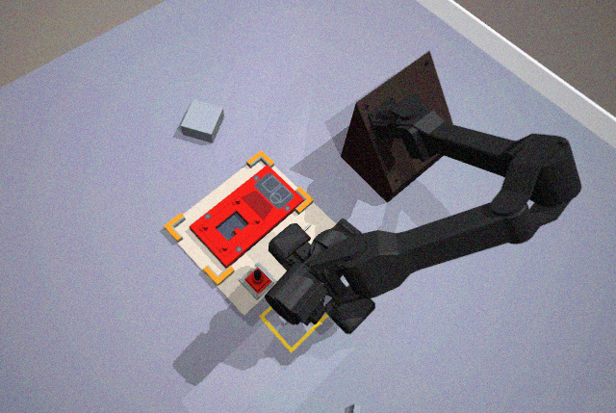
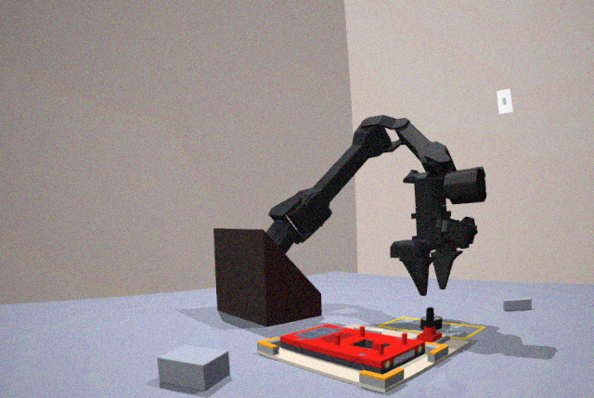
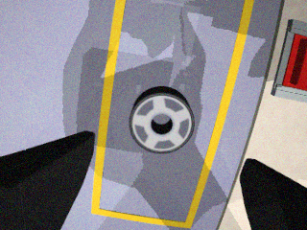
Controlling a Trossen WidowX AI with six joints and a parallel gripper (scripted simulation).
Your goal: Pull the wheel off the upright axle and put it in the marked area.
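Right now the wheel is 10 mm behind my gripper tip and 60 mm below it.
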